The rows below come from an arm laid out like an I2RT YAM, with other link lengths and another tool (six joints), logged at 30 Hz.
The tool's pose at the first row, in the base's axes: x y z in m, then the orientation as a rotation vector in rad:
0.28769, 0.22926, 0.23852, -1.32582, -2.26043, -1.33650
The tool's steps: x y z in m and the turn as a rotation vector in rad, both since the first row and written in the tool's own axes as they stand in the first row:
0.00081, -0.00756, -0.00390, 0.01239, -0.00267, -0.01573
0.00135, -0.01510, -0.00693, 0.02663, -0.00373, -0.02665
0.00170, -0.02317, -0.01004, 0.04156, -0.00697, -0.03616
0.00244, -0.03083, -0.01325, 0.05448, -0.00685, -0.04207
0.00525, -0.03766, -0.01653, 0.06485, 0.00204, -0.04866
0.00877, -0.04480, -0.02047, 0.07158, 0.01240, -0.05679
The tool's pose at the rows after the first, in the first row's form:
0.28037, 0.22527, 0.23665, -1.30931, -2.28181, -1.32437
0.27344, 0.22180, 0.23415, -1.29516, -2.29804, -1.30876
0.26619, 0.21805, 0.23126, -1.28414, -2.31442, -1.29090
0.25901, 0.21454, 0.22890, -1.27401, -2.32433, -1.27578
0.25125, 0.21236, 0.22823, -1.25572, -2.32810, -1.26753
0.24268, 0.21003, 0.22815, -1.23577, -2.33101, -1.26502

